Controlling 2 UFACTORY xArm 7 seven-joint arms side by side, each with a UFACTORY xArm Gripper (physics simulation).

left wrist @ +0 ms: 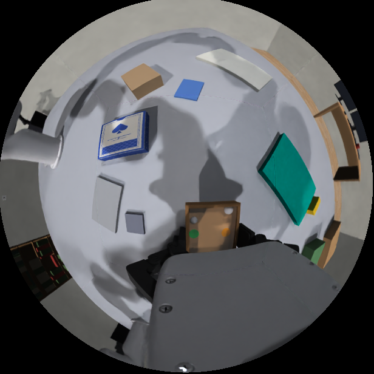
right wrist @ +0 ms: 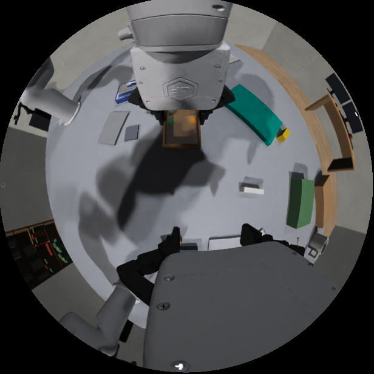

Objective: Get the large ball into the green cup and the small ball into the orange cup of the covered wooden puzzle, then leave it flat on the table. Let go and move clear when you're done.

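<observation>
The covered wooden puzzle [left wrist: 212, 203] [right wrist: 181, 146] is a shallow brown tray held above the table between my left gripper's fingers [left wrist: 212, 240] [right wrist: 182, 117]. In the left wrist view, the green cup [left wrist: 194, 233] is on its left side and the orange cup [left wrist: 225, 232] on its right. One grey ball [left wrist: 194, 220] lies outside the green cup, on the far side of it. A paler ball [left wrist: 228, 211], which looks slightly bigger, lies in the far right corner, beyond the orange cup. Exact tilt is hard to tell. My right gripper [right wrist: 211, 236] is open and apart from the puzzle.
A blue card box [left wrist: 123, 136], a brown box [left wrist: 142, 80], a blue square [left wrist: 189, 89], grey slabs [left wrist: 107, 203] [right wrist: 114, 127] and a teal slab [left wrist: 289, 179] [right wrist: 255, 114] lie around the puzzle. A white bar [right wrist: 252, 190] and a green block [right wrist: 301, 203] are at the right.
</observation>
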